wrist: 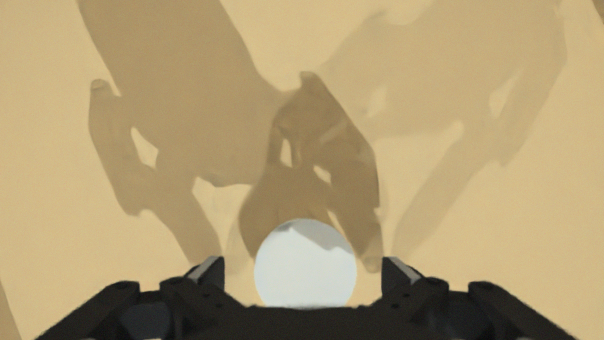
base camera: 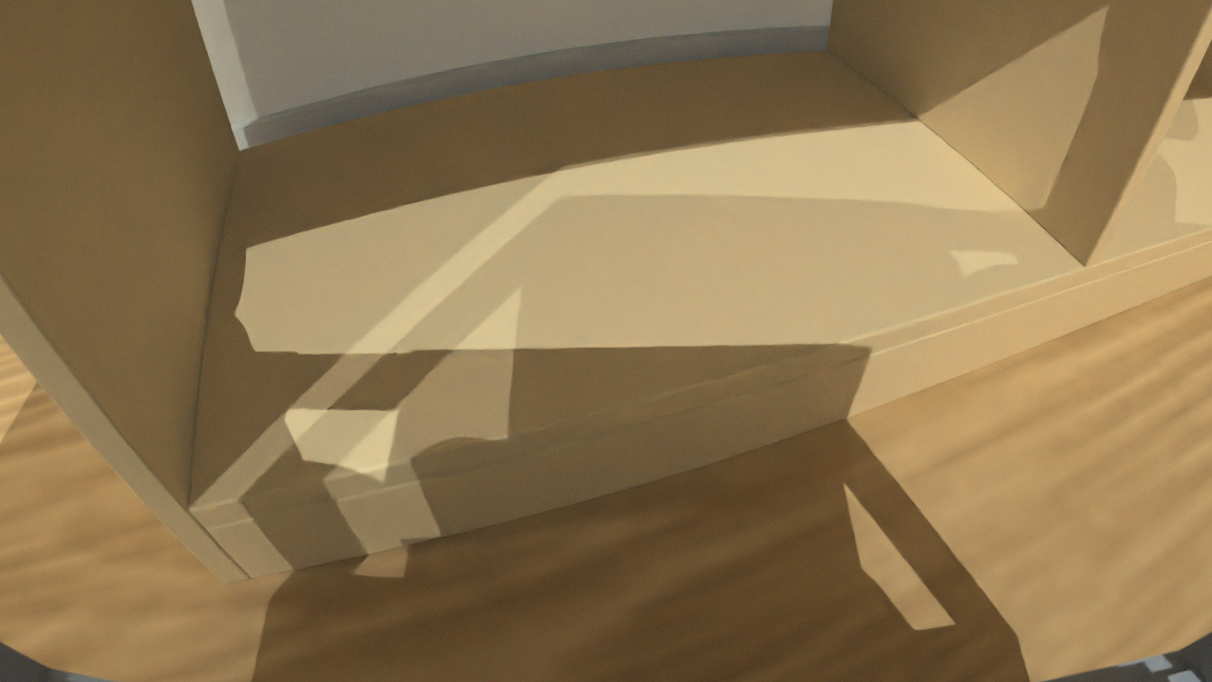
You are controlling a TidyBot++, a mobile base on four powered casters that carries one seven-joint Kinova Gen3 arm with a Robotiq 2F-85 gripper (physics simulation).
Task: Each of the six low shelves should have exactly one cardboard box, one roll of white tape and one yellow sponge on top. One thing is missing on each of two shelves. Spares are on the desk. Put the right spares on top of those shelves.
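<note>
A round white roll of tape (wrist: 305, 265) sits on a light tan wooden surface (wrist: 45, 165) in the wrist view, at the bottom centre. My gripper (wrist: 303, 274) is open, with one finger on each side of the roll and a gap between each finger and it. The lower part of the roll is hidden behind the gripper's body. The base camera view shows the inside of a low wooden shelf (base camera: 678, 271). The gripper, cardboard boxes and yellow sponges do not show in that view.
Upright wooden panels stand at the left (base camera: 110, 212) and right (base camera: 1042, 101) of the shelf compartment. A grey wall (base camera: 508, 33) is behind it. Wooden floor (base camera: 678, 576) lies in front. Shadows of the arm and gripper fall across the surface in the wrist view.
</note>
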